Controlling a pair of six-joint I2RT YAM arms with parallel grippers.
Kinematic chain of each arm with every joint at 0, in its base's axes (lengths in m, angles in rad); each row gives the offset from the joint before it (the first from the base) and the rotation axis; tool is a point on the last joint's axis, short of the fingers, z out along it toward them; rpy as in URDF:
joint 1: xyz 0 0 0.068 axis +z
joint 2: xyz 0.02 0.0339 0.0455 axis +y
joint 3: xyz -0.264 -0.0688 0 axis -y
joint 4: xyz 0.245 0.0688 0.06 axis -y
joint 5: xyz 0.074 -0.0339 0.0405 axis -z
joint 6: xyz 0.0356 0 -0.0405 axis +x
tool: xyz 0 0 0 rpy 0 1.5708 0
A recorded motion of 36 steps. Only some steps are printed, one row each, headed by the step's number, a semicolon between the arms.
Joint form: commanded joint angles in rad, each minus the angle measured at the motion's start. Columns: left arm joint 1, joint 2, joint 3, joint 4, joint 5, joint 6; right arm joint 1, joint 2, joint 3, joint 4, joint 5, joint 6.
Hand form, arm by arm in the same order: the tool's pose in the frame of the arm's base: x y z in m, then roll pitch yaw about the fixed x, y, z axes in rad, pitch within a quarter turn. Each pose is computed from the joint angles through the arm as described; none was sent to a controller.
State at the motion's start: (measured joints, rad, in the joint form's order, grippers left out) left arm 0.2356 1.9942 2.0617 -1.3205 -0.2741 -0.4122; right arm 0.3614 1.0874 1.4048 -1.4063 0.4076 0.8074
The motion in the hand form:
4: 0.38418 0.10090 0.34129 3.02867 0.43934 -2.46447; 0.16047 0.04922 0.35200 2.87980 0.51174 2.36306
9: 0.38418 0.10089 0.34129 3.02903 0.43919 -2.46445; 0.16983 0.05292 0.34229 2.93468 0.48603 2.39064
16: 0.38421 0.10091 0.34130 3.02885 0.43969 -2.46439; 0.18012 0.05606 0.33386 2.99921 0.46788 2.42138
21: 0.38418 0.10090 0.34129 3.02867 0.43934 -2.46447; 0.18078 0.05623 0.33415 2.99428 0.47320 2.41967
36: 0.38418 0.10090 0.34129 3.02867 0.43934 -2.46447; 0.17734 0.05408 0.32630 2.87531 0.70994 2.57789
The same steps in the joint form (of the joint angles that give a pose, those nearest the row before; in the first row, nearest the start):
4: -0.0042 -0.0252 0.0145 -0.0031 -0.0137 -0.0069; 0.0050 -0.0355 -0.1633 0.1190 -0.0778 0.1884
9: -0.0042 -0.0252 0.0145 -0.0031 -0.0134 -0.0069; 0.0049 0.0076 -0.1744 0.1187 -0.0809 0.1884
16: -0.0042 -0.0252 0.0144 -0.0026 -0.0137 -0.0069; 0.0023 0.0584 -0.1743 0.1125 -0.0732 0.1808
21: -0.0042 -0.0252 0.0145 -0.0031 -0.0137 -0.0069; 0.0023 0.0584 -0.1743 0.1194 -0.0709 0.1793
36: -0.0042 -0.0252 0.0145 -0.0031 -0.0137 -0.0069; 0.0008 -0.0900 -0.3468 0.4520 -0.0561 -0.1057

